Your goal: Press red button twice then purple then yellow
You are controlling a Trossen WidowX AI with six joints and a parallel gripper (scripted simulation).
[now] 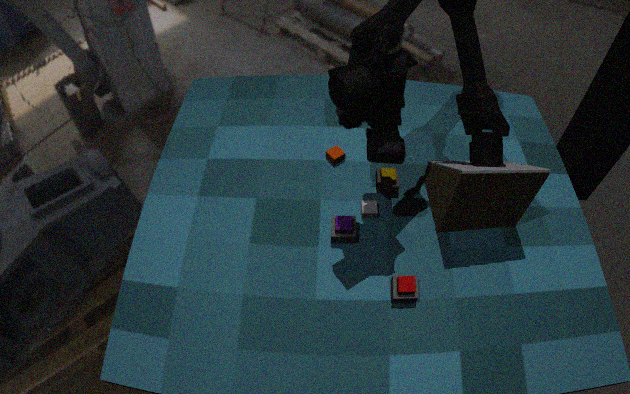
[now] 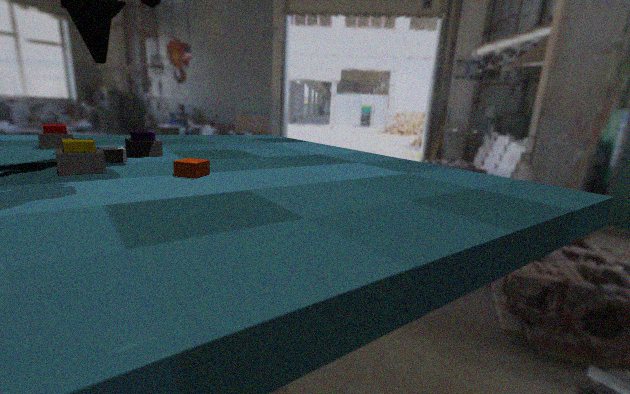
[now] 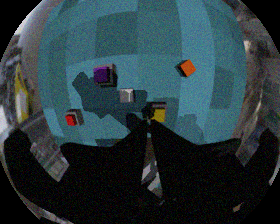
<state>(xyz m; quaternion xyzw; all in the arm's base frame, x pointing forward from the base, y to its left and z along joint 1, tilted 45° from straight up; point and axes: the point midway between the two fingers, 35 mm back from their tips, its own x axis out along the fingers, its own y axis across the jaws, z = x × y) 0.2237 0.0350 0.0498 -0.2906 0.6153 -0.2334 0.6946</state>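
Now: gripper tip 100 mm above the yellow button, 30 mm to the left of it and 30 mm past it. Round my gripper tip: orange block (120 mm below, 100 mm to the right, 80 mm ahead); then purple button (100 mm to the left, 100 mm below, 60 mm ahead); then grey block (120 mm below, 50 mm to the left, 10 mm ahead).
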